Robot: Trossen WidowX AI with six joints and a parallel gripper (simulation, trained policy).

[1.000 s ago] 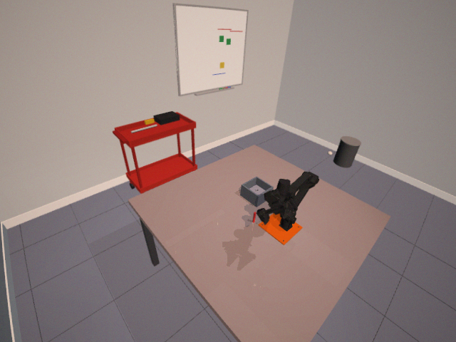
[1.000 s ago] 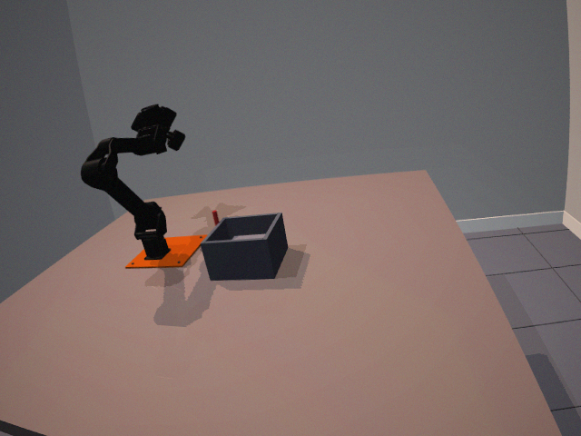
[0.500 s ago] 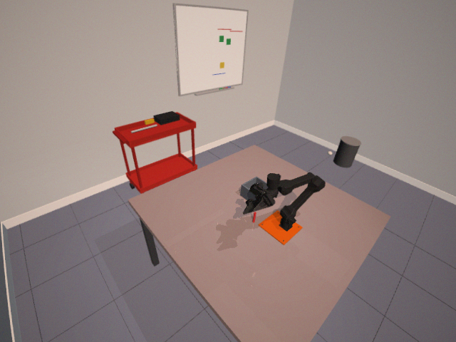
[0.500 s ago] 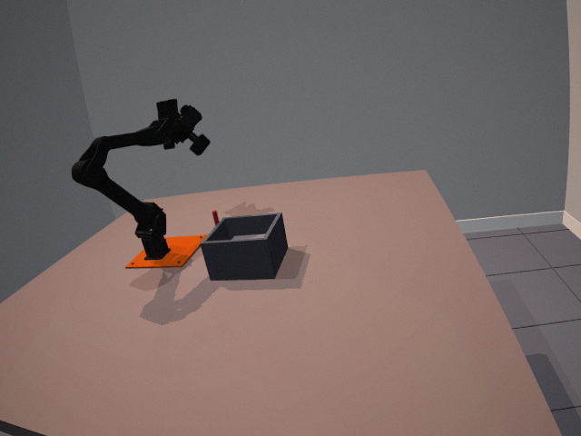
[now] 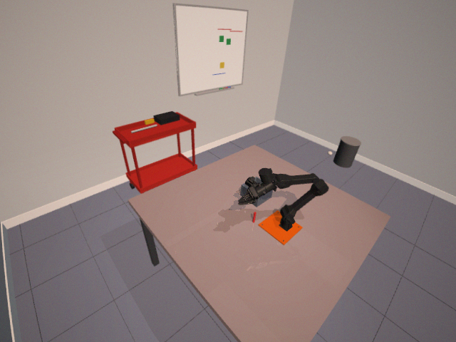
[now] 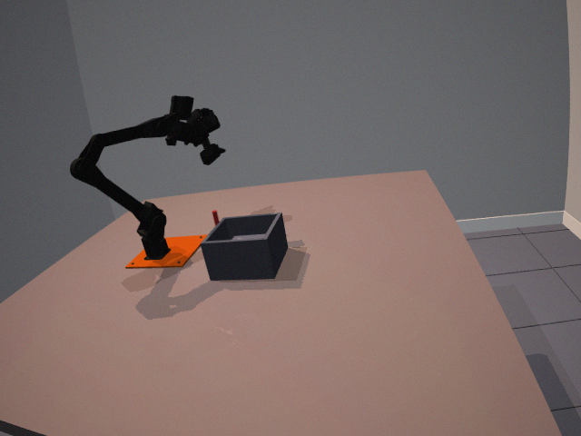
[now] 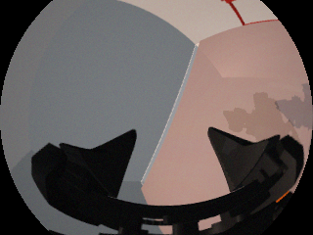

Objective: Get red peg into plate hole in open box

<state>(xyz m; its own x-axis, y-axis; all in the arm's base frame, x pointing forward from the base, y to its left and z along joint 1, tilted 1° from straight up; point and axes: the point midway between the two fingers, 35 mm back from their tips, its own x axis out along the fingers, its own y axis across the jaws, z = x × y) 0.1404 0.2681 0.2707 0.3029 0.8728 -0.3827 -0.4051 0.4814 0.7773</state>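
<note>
My gripper tip is now 23 cm above the red peg, 17 cm to the left of it and 1 cm short of it. From my gripper tip the other things lie so: dark grey box (36 cm to the right, 24 cm below, 16 cm ahead); grey plate (36 cm to the right, 22 cm below, 16 cm ahead).
</note>
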